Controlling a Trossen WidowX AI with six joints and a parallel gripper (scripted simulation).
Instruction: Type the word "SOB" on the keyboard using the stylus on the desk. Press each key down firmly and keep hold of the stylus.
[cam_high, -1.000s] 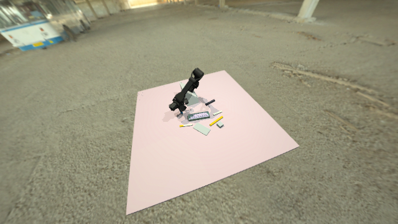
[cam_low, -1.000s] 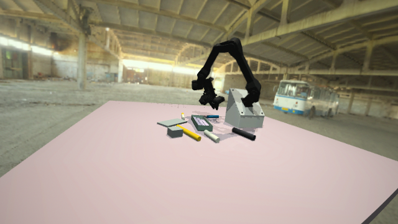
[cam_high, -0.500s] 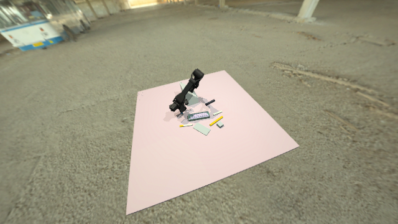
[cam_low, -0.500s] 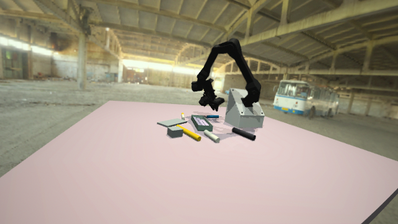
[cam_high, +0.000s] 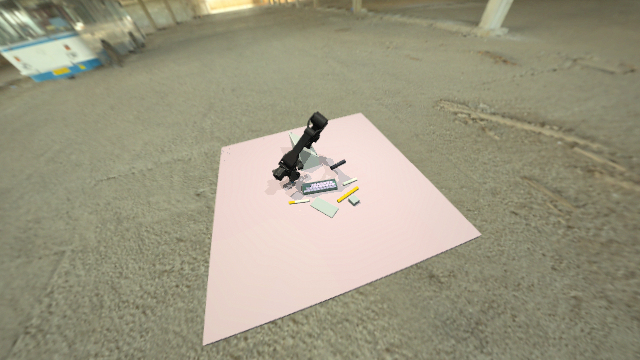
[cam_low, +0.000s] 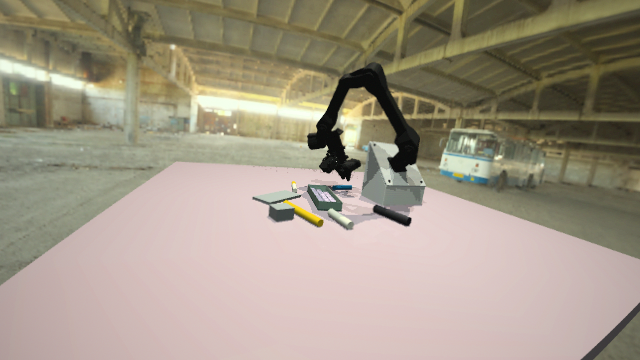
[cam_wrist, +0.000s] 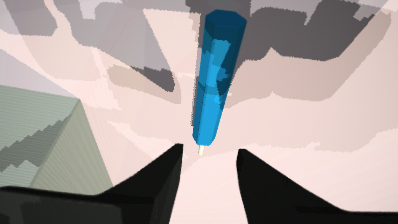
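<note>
My gripper tip is 2 cm past the blue stylus and 3 cm above it. From my gripper tip the other things lie so: white-and-yellow pen (22 cm ahead, 2 cm to the right, 3 cm below); then flat pale green slab (33 cm ahead, 10 cm to the left, 3 cm below); then black cylinder (7 cm ahead, 34 cm to the left, 3 cm below).
</note>
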